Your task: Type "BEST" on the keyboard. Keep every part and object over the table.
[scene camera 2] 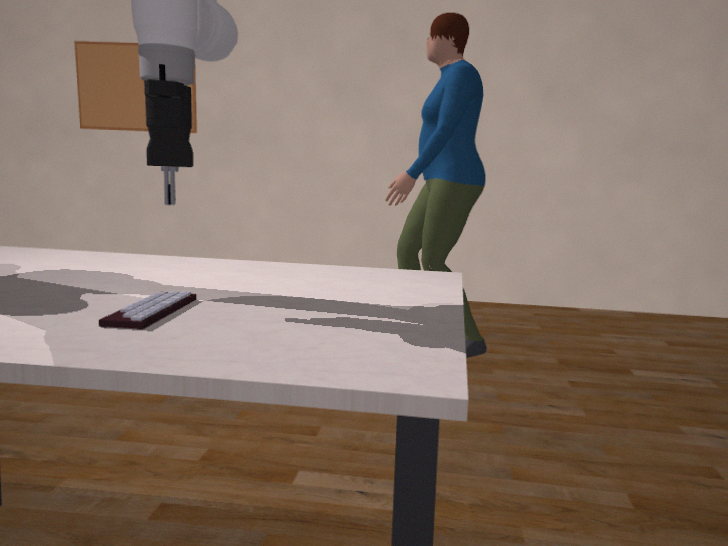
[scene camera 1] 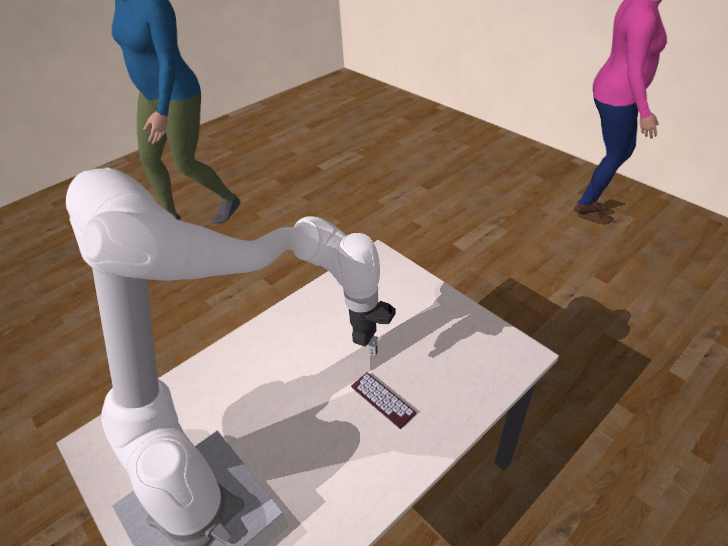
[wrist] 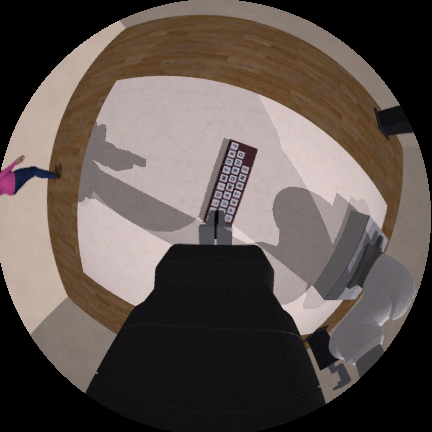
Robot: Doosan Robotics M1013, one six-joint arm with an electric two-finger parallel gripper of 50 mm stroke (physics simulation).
Observation:
In view: the gripper [scene camera 2: 170,204].
The gripper shows as well in scene camera 1 [scene camera 1: 373,352] and in the wrist view [wrist: 216,218].

